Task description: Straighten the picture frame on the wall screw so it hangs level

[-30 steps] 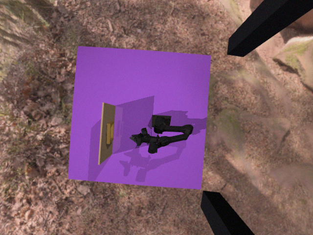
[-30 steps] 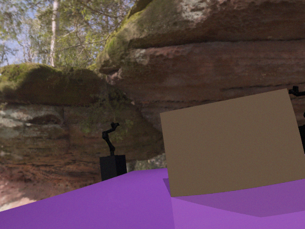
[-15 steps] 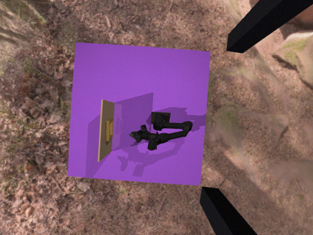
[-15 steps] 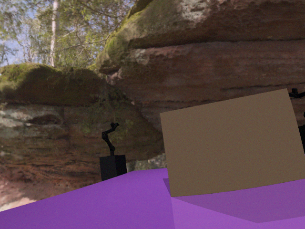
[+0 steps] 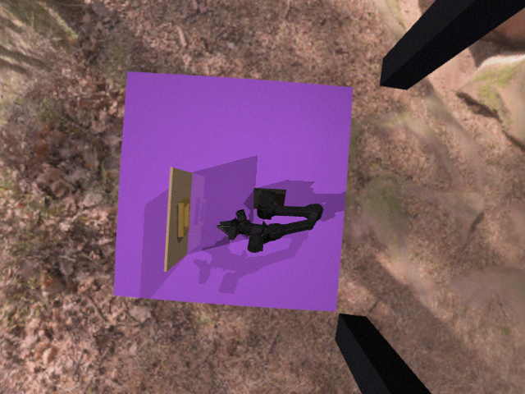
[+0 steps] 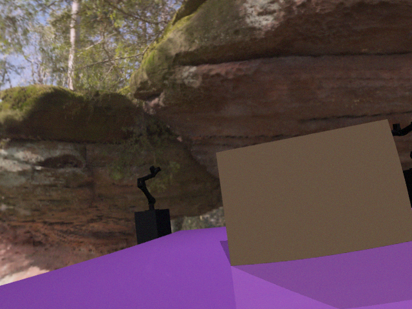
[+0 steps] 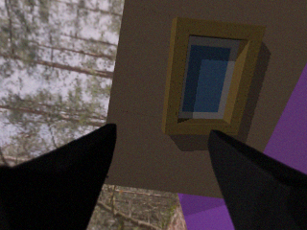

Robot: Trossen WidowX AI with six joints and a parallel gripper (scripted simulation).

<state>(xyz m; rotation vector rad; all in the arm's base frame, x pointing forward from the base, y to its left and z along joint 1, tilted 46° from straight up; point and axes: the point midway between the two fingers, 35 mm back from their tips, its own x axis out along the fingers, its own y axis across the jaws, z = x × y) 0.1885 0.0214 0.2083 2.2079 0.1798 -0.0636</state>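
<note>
The picture frame is 20 cm ahead of my gripper tip and 9 cm below it. Also, from my gripper tip: tan wall panel: 21 cm ahead, 10 cm below.
</note>
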